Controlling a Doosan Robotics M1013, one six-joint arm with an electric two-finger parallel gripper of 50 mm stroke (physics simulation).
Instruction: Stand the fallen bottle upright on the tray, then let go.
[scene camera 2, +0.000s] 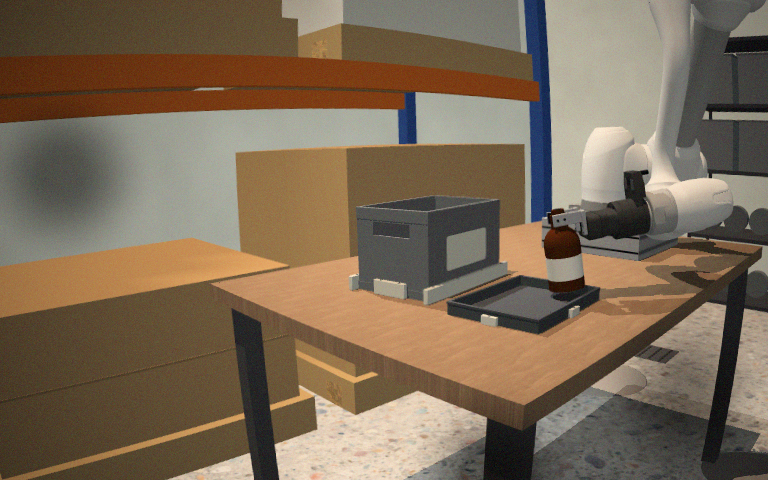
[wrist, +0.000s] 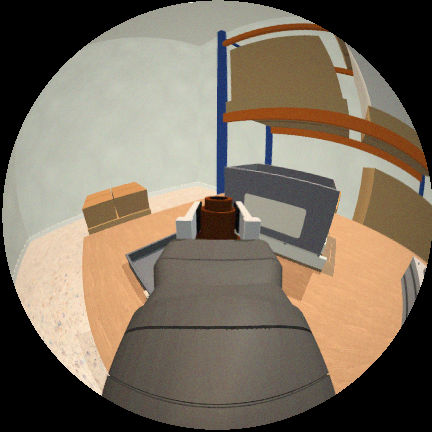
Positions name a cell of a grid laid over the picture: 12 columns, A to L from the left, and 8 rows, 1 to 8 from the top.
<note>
I see my gripper (scene camera 2: I4) and a brown bottle (scene camera 2: I5).
The brown bottle shows as well in the wrist view (wrist: G5). My gripper is seen too in the wrist view (wrist: G4).
</note>
